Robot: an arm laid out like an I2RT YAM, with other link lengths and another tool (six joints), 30 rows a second.
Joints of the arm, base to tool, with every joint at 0 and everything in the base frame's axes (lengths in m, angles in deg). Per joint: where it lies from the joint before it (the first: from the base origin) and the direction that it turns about. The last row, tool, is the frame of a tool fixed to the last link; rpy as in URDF.
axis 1: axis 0 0 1 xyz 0 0 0.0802
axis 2: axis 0 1 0 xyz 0.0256 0.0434 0.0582
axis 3: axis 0 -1 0 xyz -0.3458 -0.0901 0
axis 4: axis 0 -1 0 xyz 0.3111 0.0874 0.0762
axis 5: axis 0 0 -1 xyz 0.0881 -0.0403 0.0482
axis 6: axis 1 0 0 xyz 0.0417 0 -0.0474
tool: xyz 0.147 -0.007 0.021 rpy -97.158 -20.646 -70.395
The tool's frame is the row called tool.
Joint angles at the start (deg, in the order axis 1, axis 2, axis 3, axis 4, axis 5, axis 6): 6.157, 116.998, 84.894, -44.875, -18.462, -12.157
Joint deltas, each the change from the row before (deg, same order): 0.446, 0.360, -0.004, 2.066, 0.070, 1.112; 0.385, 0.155, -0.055, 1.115, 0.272, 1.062; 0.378, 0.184, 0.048, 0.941, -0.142, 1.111; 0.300, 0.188, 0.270, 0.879, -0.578, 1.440
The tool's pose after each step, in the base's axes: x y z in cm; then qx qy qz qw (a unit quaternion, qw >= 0). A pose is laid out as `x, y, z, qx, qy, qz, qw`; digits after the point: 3 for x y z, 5 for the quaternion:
56.761, 12.332, 8.933, -0.88642, 0.36239, 0.11877, 0.26235
57.138, 12.645, 8.885, -0.88474, 0.36611, 0.11308, 0.26536
57.470, 13.080, 8.895, -0.88208, 0.36931, 0.11013, 0.27094
57.893, 13.578, 9.087, -0.87730, 0.37388, 0.10851, 0.28069

